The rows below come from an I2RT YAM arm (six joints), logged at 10 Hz.
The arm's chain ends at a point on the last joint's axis. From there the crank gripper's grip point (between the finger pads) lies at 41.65 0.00 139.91 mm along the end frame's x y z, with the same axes.
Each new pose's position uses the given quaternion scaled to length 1; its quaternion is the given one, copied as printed.
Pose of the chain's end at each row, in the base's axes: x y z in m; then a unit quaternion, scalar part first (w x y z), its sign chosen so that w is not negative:
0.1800 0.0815 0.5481 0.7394 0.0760 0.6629 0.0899
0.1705 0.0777 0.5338 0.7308 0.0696 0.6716 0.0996
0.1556 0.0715 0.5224 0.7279 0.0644 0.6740 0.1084
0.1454 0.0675 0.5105 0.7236 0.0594 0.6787 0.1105
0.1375 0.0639 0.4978 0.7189 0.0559 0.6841 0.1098
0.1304 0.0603 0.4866 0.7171 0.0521 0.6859 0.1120
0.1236 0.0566 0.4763 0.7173 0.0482 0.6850 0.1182
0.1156 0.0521 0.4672 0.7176 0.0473 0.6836 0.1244
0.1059 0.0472 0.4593 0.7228 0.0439 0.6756 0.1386
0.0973 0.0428 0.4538 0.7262 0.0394 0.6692 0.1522
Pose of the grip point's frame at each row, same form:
0.3234 0.0922 0.5232 0.7394 0.0760 0.6629 0.0899
0.3130 0.0921 0.5058 0.7308 0.0696 0.6716 0.0996
0.2977 0.0890 0.4938 0.7279 0.0644 0.6740 0.1084
0.2869 0.0865 0.4802 0.7236 0.0594 0.6787 0.1105
0.2785 0.0834 0.4654 0.7189 0.0559 0.6841 0.1098
0.2711 0.0810 0.4536 0.7171 0.0521 0.6859 0.1120
0.2641 0.0794 0.4438 0.7173 0.0482 0.6850 0.1182
0.2559 0.0765 0.4353 0.7176 0.0473 0.6836 0.1244
0.2463 0.0753 0.4308 0.7228 0.0439 0.6756 0.1386
0.2374 0.0747 0.4280 0.7262 0.0394 0.6692 0.1522

